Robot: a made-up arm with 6 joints.
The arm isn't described. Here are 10 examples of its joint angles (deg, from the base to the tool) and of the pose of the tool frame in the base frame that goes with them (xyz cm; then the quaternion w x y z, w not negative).
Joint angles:
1: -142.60 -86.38 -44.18 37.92 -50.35 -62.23
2: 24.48 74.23 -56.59 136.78 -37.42 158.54
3: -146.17 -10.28 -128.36 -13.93 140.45 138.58
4: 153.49 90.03 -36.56 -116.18 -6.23 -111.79
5: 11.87 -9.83 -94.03 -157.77 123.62 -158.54
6: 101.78 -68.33 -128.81 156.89 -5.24 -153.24
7: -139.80 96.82 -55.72 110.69 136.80 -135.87
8: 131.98 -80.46 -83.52 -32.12 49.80 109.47
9: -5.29 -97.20 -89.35 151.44 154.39 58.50
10: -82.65 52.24 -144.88 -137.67 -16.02 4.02
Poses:
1: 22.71 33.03 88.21 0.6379 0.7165 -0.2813 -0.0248
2: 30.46 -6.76 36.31 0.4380 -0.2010 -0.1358 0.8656
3: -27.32 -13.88 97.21 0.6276 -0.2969 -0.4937 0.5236
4: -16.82 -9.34 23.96 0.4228 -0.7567 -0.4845 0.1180
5: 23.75 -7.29 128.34 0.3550 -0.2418 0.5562 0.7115
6: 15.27 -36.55 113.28 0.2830 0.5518 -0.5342 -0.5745
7: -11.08 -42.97 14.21 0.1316 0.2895 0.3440 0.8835
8: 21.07 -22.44 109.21 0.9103 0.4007 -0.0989 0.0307
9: -67.53 12.59 64.69 0.5558 -0.1090 -0.5399 0.6227
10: 19.97 -74.12 65.18 0.1420 -0.7642 -0.1408 0.6132
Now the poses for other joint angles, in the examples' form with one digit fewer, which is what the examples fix.
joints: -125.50 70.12 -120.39 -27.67 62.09 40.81
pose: -45.0 -59.2 27.2 0.338 -0.360 0.646 -0.582
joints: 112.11 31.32 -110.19 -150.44 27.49 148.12
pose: -27.5 65.0 73.2 0.459 0.264 -0.848 0.036
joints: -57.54 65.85 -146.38 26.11 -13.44 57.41
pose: 38.7 -73.6 74.9 0.181 -0.253 -0.261 -0.914
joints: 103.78 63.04 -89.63 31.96 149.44 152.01
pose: -20.1 28.2 40.3 0.161 0.979 0.090 0.089
